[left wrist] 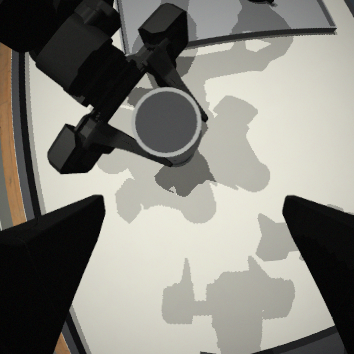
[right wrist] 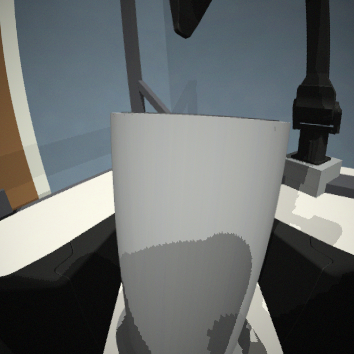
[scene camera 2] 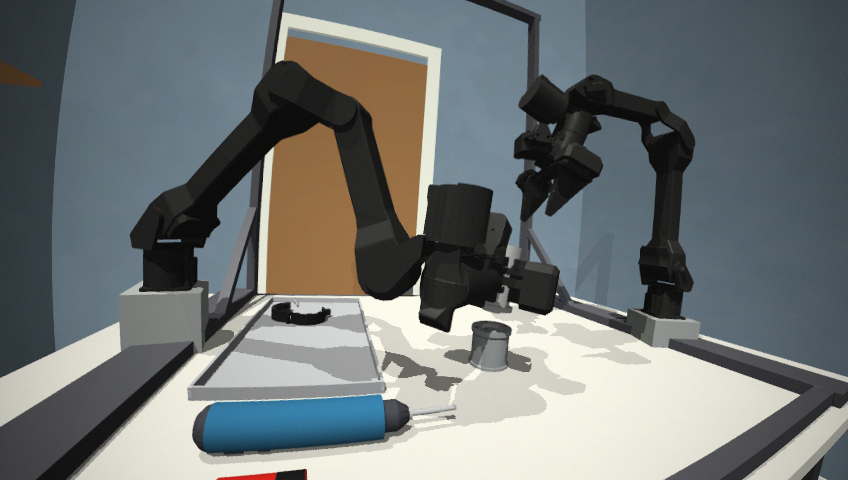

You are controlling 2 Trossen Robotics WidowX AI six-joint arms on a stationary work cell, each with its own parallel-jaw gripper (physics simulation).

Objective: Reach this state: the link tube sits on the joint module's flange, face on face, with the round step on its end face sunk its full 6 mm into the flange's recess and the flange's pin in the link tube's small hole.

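Seen in the pictures: left gripper, fingertip midpoint: (left wrist: 196, 204) (right wrist: 240, 11) (scene camera 2: 534, 218); right gripper, fingertip midpoint: (left wrist: 189, 142) (right wrist: 186, 216) (scene camera 2: 503, 272); left arm's base, link origin: (right wrist: 310, 157) (scene camera 2: 662, 314); right arm's base, link origin: (scene camera 2: 169, 286).
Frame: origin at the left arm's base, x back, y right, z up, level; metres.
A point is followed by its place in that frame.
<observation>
The joint module (scene camera 2: 490, 349) {x -0.401, y -0.196, z -0.022 m} stands upright on the table in the scene view, with the recess in its top flange facing up. The light grey link tube (scene camera 2: 512, 256) {x -0.380, y -0.183, z 0.118 m} (left wrist: 167, 121) {x -0.386, y -0.158, z 0.134 m} (right wrist: 195, 175) is held roughly upright above it; in the scene view a gap shows between its lower end and the flange. My right gripper (scene camera 2: 504, 279) {x -0.383, y -0.141, z 0.087 m} (left wrist: 189, 142) {x -0.383, y -0.141, z 0.087 m} is shut on the tube, one finger on each side. The tube hides most of the module in the left wrist view. My left gripper (scene camera 2: 537, 214) {x -0.337, y -0.129, z 0.180 m} (left wrist: 196, 204) {x -0.337, y -0.129, z 0.180 m} is open and empty, higher up. Pin and small hole cannot be made out.
A grey tray (scene camera 2: 285, 389) {x -0.643, y -0.334, z -0.044 m} (left wrist: 260, 37) {x -0.638, y -0.056, z -0.054 m} with a black open ring-shaped part (scene camera 2: 308, 317) {x -0.737, y -0.110, z -0.036 m} lies left of the module. A blue-handled tool (scene camera 2: 291, 423) {x -0.589, y -0.409, z -0.023 m} with a thin bent tip lies in front of the tray. A red and black object (scene camera 2: 255, 476) {x -0.582, y -0.465, z -0.023 m} shows at the bottom edge.
</observation>
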